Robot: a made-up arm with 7 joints. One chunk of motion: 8 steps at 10 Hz.
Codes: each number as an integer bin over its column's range. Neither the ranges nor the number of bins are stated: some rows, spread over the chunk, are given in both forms.
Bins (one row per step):
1: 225 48 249 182 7 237 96
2: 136 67 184 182 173 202 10
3: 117 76 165 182 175 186 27
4: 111 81 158 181 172 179 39
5: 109 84 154 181 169 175 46
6: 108 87 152 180 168 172 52
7: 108 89 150 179 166 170 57
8: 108 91 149 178 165 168 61
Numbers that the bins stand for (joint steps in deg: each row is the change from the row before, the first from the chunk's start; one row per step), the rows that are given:
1: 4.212 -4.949 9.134 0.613 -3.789 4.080 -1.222
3: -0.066 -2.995 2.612 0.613 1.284 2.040 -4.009
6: -0.422 -2.227 1.602 0.594 1.073 1.480 -3.000
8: -0.422 -1.948 1.369 0.575 0.982 1.320 -2.636
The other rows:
2: 0.687 -3.623 4.087 0.613 1.224 2.680 -4.696
4: -0.304 -2.646 2.068 0.604 1.194 1.760 -3.525
5: -0.383 -2.436 1.758 0.604 1.103 1.600 -3.242
7: -0.422 -2.087 1.447 0.585 1.013 1.400 -2.798

